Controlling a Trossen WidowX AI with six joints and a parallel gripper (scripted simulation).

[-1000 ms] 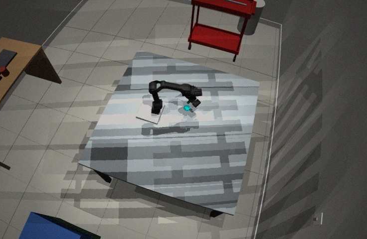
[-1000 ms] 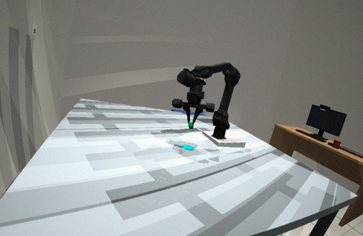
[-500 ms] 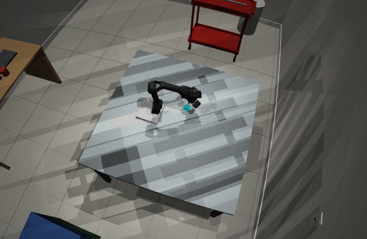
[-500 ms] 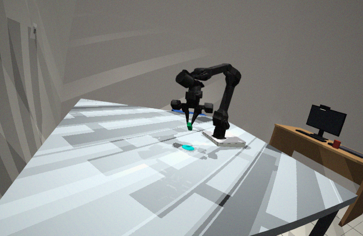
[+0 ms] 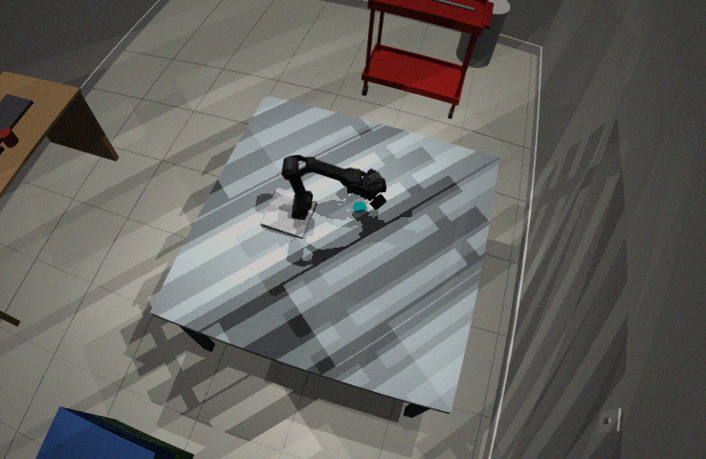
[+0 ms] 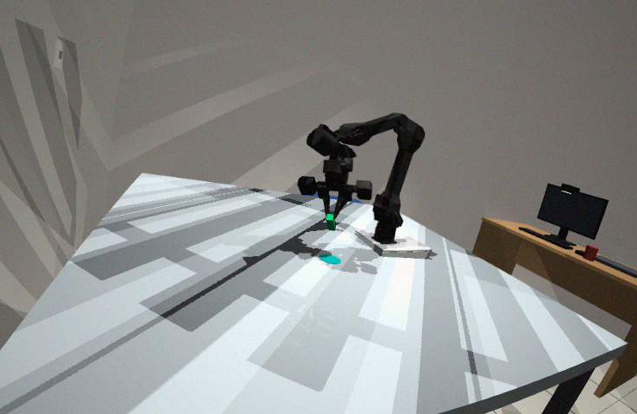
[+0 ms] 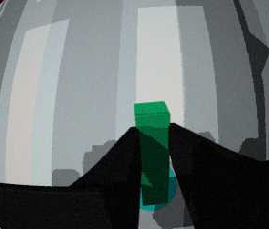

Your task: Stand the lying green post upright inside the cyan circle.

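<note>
Now: the cyan circle 120 mm below my gripper tip, 50 mm behind it and 20 mm to the right of it. Also, from my gripper tip: green post 10 mm to the right, 10 mm below, 10 mm behind.
</note>
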